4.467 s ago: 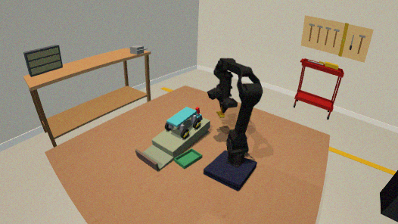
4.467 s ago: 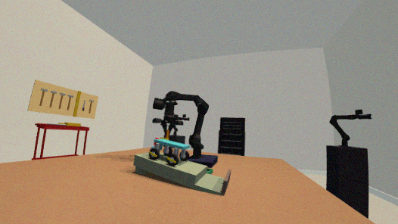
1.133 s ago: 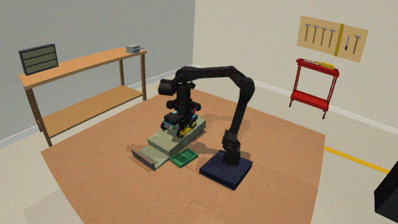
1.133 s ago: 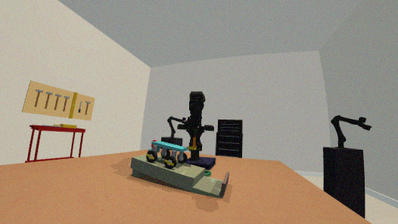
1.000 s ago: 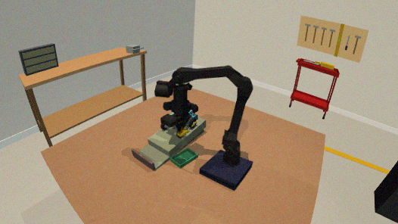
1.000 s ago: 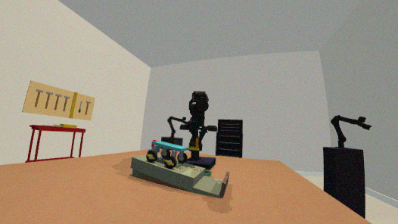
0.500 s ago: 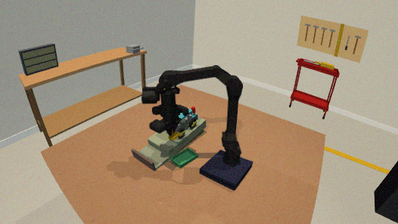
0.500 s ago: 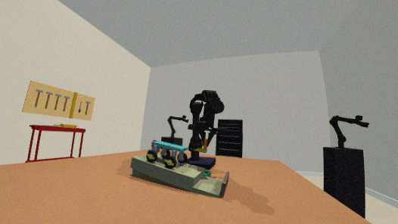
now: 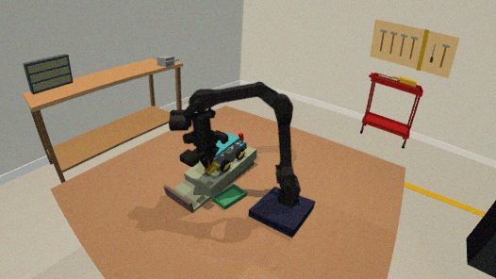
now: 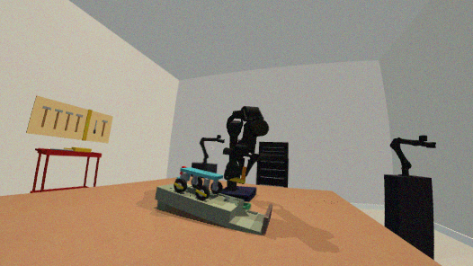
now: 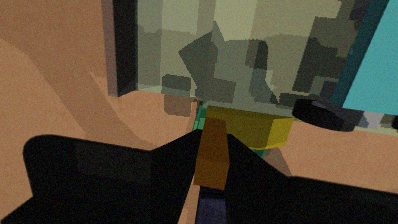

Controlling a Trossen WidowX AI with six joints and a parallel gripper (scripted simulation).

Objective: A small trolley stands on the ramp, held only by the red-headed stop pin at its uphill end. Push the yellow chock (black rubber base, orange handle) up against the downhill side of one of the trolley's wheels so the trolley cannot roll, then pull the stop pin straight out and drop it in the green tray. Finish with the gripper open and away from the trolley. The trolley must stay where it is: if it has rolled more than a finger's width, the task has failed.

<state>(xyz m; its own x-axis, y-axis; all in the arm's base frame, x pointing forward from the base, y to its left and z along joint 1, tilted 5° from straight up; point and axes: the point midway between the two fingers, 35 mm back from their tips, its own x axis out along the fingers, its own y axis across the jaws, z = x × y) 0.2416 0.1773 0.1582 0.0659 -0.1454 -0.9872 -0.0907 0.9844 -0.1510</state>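
My gripper tip is now 26 cm to the left of the red-headed stop pin, 7 cm short of it and 2 cm above it. Also, from my gripper tip: yellow chock (2 cm to the right, 1 cm below); then ramp lip (12 cm below, 11 cm to the left, 5 cm ahead); then green tray (16 cm below, 6 cm behind, 5 cm to the right).
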